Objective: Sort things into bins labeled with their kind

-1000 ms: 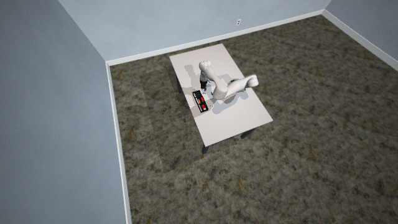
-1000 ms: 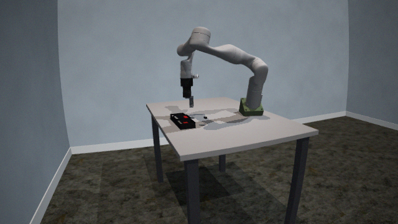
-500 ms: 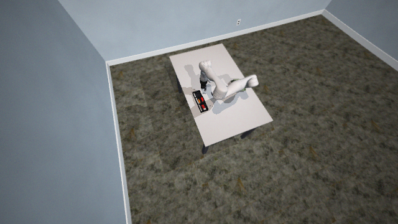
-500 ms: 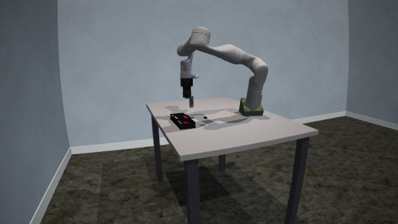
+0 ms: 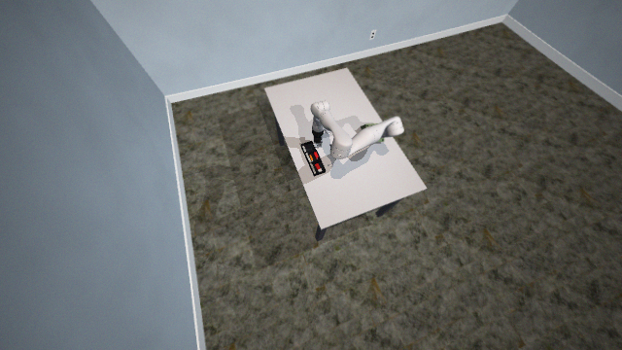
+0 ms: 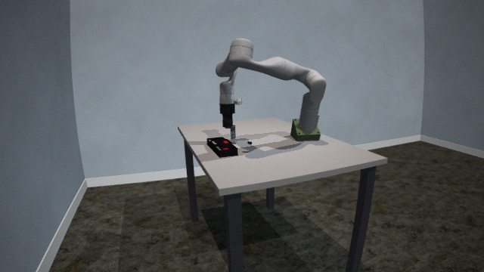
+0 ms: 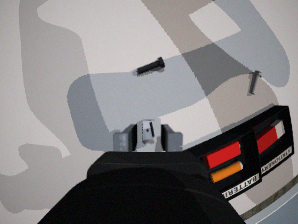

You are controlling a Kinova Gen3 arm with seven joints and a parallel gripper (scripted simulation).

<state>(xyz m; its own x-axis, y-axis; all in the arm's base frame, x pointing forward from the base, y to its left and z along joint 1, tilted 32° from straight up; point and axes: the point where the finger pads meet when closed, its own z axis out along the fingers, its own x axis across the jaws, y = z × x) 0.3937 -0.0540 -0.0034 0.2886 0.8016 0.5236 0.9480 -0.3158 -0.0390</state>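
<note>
Right now my hand is 4 cm above the grey-white piece. Round my hand: red block 9 cm to the left, 5 cm ahead, 3 cm below; then orange battery 9 cm to the left, 9 cm ahead, 3 cm below; then black screw 8 cm behind, 4 cm below, 3 cm to the left.
</note>
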